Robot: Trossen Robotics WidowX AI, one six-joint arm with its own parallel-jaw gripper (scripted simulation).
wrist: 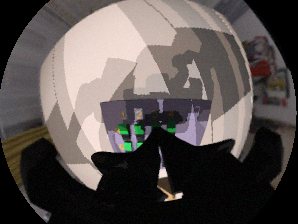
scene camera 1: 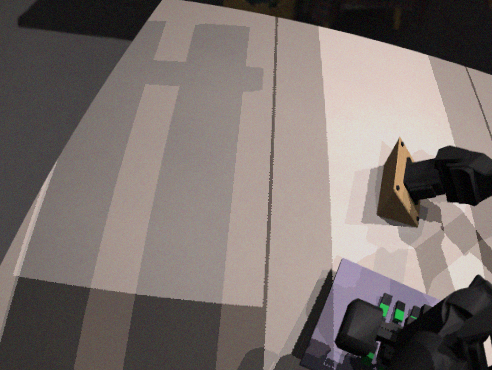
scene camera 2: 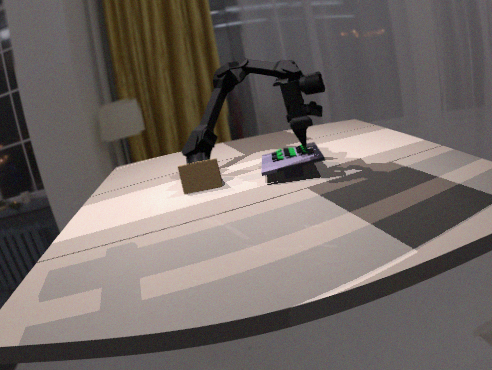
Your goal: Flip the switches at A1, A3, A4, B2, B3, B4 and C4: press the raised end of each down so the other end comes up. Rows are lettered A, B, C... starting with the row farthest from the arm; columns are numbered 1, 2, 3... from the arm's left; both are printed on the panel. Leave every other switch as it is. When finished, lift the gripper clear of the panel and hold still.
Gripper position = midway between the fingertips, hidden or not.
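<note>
Nothing is held by my gripper (scene camera 2: pixel 304 146), and it is shut. I can see that same gripper (wrist: pixel 157 129) from the wrist as well.
</note>
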